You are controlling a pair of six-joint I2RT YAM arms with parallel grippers.
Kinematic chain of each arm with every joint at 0, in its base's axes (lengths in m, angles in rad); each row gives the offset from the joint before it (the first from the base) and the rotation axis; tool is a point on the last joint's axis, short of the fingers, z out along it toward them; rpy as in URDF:
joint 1: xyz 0 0 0.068 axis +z
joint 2: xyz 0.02 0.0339 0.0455 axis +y
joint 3: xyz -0.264 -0.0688 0 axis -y
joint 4: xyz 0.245 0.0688 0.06 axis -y
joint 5: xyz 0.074 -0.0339 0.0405 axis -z
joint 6: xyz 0.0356 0 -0.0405 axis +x
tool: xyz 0 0 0 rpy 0 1.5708 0
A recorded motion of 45 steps. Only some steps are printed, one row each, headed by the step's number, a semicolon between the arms.
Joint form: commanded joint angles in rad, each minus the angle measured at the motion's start. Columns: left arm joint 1, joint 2, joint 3, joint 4, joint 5, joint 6; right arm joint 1, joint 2, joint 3, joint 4, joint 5, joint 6.
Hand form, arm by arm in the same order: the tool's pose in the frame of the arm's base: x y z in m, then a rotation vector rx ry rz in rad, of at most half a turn. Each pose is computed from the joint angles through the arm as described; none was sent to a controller.
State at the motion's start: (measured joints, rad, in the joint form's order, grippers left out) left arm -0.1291 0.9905 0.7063 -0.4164 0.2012 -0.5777; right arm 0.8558 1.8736 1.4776 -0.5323 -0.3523 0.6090
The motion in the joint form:
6: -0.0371 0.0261 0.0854 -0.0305 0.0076 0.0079; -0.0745 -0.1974 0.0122 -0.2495 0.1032 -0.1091
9: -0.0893 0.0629 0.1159 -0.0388 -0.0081 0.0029; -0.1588 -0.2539 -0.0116 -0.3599 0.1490 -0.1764
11: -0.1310 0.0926 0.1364 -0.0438 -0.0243 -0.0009; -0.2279 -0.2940 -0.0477 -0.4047 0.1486 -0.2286
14: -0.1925 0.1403 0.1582 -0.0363 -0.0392 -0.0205; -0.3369 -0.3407 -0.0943 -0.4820 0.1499 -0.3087
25: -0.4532 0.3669 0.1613 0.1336 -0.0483 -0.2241; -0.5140 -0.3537 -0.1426 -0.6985 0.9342 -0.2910
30: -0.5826 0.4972 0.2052 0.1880 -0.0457 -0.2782; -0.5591 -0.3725 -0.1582 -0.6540 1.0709 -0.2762
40: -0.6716 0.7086 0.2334 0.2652 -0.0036 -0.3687; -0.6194 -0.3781 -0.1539 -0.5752 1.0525 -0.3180
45: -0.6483 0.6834 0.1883 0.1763 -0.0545 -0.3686; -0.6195 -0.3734 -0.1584 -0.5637 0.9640 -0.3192
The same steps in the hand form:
6: 0.2142 -0.0434 0.2741 -0.3469 2.2755 -0.6237; 0.2502 0.2606 0.3002 -0.4825 2.6580 0.7723
9: 0.2191 -0.0556 0.2762 -0.3065 2.3021 -0.6316; 0.2551 0.2230 0.3048 -0.4350 2.7027 0.6293
11: 0.2225 -0.0657 0.2764 -0.2757 2.3245 -0.6321; 0.2581 0.1963 0.3039 -0.4094 2.7280 0.5757
14: 0.2276 -0.0819 0.2739 -0.2400 2.3562 -0.6488; 0.2607 0.1571 0.3001 -0.3647 2.7840 0.4921
25: 0.2365 -0.1622 0.2330 -0.1933 2.4908 -0.8192; 0.2651 0.0736 0.2886 0.0310 2.7250 -0.7032
30: 0.2326 -0.2079 0.2148 -0.1045 2.5660 -0.8720; 0.2686 0.0576 0.2929 0.1466 2.6034 -0.8485
40: 0.2314 -0.2486 0.1641 -0.1061 2.7261 -0.8897; 0.2784 0.0435 0.2970 0.2079 2.5655 -0.8077
45: 0.2250 -0.2288 0.1536 -0.1781 2.7940 -0.7350; 0.2800 0.0464 0.2930 0.1924 2.6155 -0.6980

